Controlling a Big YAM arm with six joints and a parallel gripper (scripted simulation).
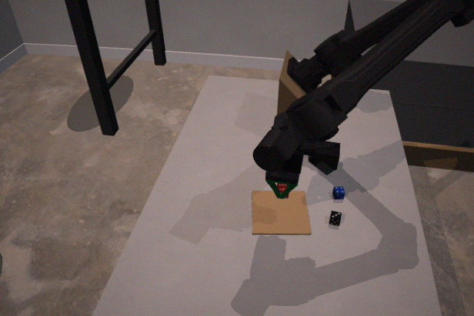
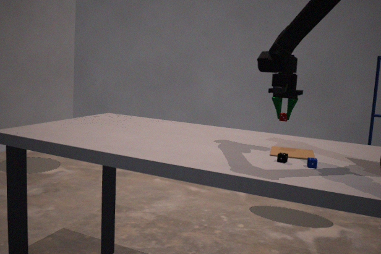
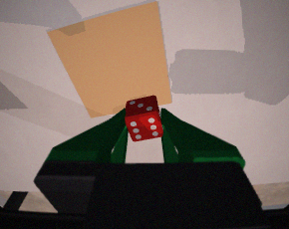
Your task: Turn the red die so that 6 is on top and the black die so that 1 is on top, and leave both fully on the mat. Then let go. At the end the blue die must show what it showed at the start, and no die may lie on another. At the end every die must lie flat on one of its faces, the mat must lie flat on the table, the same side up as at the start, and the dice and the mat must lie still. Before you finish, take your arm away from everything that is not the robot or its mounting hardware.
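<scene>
Now: hand 40 mm past the tan mat and 120 mm above it. Also, from my hand: black die (30 mm behind, 140 mm to the left, 110 mm below); red die (right at my hand); blue die (120 mm behind, 150 mm to the left, 110 mm below).
</scene>
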